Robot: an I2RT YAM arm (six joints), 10 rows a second.
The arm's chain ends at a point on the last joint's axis. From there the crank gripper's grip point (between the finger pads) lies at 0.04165 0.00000 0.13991 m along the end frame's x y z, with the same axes.
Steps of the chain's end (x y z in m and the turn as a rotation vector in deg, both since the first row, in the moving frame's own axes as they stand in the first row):
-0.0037 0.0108 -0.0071 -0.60 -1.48 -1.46
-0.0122 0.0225 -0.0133 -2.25 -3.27 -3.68
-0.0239 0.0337 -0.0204 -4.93 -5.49 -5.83
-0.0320 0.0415 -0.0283 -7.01 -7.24 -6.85
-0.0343 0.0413 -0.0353 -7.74 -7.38 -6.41
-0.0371 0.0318 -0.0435 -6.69 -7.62 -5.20
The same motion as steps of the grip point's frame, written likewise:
-0.0073 0.0113 -0.0061 -0.60 -1.48 -1.46
-0.0202 0.0256 -0.0112 -2.25 -3.27 -3.68
-0.0370 0.0423 -0.0174 -4.93 -5.49 -5.83
-0.0492 0.0549 -0.0249 -7.01 -7.24 -6.85
-0.0517 0.0568 -0.0321 -7.74 -7.38 -6.41
-0.0554 0.0454 -0.0400 -6.69 -7.62 -5.20

